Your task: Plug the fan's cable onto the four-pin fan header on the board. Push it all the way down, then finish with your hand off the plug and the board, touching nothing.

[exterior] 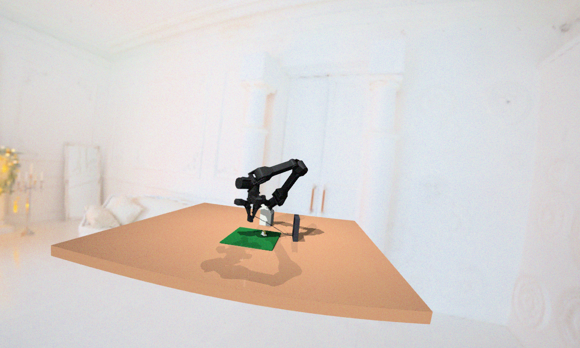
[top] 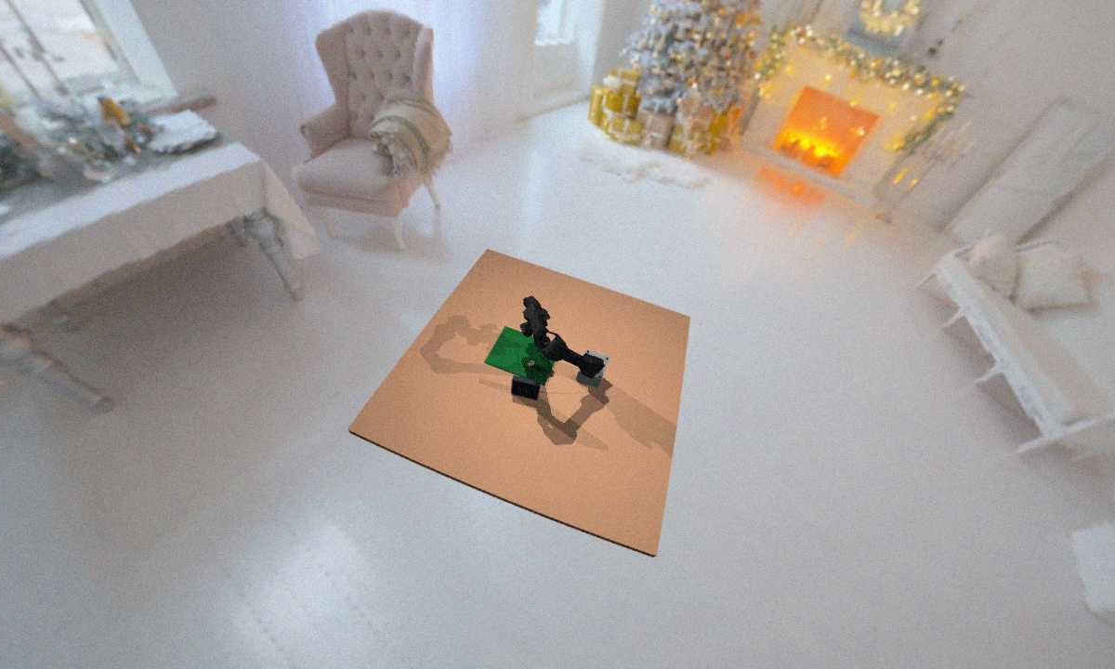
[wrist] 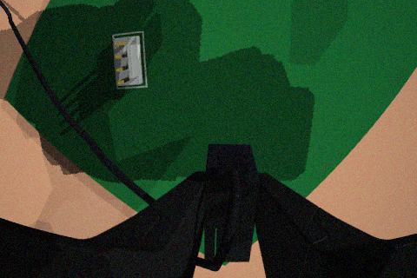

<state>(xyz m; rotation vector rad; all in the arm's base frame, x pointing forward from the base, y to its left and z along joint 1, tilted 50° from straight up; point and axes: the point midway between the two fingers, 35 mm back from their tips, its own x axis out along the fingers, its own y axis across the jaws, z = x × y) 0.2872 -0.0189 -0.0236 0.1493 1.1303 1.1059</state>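
The green board is 50 mm ahead of my gripper tip, 30 mm to the left of it and 100 mm below it. Also, from my gripper tip: dark plug 10 mm behind, 10 mm to the right; black fan 40 mm behind, 230 mm to the left, 30 mm below.
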